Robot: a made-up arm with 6 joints. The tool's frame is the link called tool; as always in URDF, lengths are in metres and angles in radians. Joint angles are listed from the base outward.
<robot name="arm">
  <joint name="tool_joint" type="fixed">
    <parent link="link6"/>
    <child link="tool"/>
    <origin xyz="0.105 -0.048 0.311"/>
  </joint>
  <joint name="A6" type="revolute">
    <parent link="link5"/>
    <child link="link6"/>
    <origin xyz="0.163 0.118 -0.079"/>
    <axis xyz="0 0 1"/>
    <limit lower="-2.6" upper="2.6"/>
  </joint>
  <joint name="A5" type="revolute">
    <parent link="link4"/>
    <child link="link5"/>
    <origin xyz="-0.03 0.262 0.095"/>
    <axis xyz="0 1 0"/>
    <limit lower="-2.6" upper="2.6"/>
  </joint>
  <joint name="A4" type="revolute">
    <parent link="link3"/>
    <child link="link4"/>
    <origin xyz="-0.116 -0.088 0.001"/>
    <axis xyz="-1 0 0"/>
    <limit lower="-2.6" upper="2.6"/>
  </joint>
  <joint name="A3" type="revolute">
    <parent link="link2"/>
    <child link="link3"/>
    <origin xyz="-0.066 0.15 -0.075"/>
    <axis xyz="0 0 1"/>
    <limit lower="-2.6" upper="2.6"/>
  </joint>
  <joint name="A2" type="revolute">
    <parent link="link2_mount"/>
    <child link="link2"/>
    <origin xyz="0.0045 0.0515 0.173"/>
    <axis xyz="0 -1 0"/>
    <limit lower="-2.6" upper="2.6"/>
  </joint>
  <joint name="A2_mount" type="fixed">
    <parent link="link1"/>
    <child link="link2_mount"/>
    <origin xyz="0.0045 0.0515 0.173"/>
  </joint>
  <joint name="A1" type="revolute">
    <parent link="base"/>
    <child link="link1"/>
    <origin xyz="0 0 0.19"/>
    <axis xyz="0 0 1"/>
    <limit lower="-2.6" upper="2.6"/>
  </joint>
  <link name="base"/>
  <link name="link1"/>
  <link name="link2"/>
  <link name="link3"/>
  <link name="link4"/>
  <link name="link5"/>
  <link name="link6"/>
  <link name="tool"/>
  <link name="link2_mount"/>
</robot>
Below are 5 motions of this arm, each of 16 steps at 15 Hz.
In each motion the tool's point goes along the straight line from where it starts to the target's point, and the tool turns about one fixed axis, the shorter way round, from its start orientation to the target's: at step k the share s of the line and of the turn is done. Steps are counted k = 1, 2, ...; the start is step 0. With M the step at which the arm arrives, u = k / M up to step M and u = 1 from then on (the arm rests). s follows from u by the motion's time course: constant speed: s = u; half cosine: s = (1 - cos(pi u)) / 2; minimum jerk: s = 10 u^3 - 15 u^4 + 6 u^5.
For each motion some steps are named. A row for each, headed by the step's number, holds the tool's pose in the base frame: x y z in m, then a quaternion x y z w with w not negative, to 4 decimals.
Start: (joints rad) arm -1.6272 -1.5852 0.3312 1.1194 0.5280 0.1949
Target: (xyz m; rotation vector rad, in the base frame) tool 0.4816 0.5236 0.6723 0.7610 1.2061 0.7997
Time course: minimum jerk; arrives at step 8
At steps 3, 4, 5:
3: 0.5193 0.3512 0.5305 0.3222 0.6834 0.0793 0.6503
4: 0.5076 0.4047 0.5745 0.3311 0.6450 0.1675 0.6680
5: 0.4959 0.4581 0.6185 0.3369 0.6005 0.2542 0.6792

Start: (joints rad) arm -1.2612 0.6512 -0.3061 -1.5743 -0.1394 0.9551
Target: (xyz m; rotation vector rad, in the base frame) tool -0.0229 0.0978 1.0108 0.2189 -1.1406 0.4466
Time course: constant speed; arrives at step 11
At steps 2, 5, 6, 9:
2: -0.2383 0.2085 0.7971 0.0067 -0.7568 0.0230 0.6532
5: -0.1665 0.1716 0.8683 0.0393 -0.6915 0.0865 0.7161
6: -0.1426 0.1593 0.8921 0.0501 -0.6676 0.1074 0.7350
9: -0.0708 0.1224 0.9633 0.0819 -0.5902 0.1692 0.7850

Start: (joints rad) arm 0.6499 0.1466 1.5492 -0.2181 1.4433 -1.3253
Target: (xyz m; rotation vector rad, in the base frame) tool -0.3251 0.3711 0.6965 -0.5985 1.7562 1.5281
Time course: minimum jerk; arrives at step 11
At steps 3, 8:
3: -0.3859 0.1791 0.4984 -0.6294 0.0145 0.4001 0.6660
8: -0.3341 0.3427 0.6672 -0.3116 0.6052 0.5920 0.4314

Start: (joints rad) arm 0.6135 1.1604 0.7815 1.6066 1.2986 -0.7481
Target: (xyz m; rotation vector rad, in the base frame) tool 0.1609 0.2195 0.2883 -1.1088 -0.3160 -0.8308
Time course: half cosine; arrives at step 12
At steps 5, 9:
5: 0.1639 0.3452 0.4308 -0.3394 -0.3627 -0.5224 0.6931
9: 0.1616 0.2487 0.3215 -0.4735 -0.1978 -0.4181 0.7496

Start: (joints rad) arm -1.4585 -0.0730 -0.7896 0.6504 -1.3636 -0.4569
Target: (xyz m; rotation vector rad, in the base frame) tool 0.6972 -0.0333 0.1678 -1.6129 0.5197 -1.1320
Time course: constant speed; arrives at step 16
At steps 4, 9, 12, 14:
4: 0.7269 0.0687 0.4812 -0.6392 -0.0609 -0.6387 0.4240
9: 0.7145 0.0262 0.3506 -0.6631 0.0560 -0.5778 0.4726
12: 0.7071 0.0007 0.2723 -0.6710 0.1257 -0.5355 0.4972
14: 0.7021 -0.0163 0.2200 -0.6736 0.1717 -0.5051 0.5116

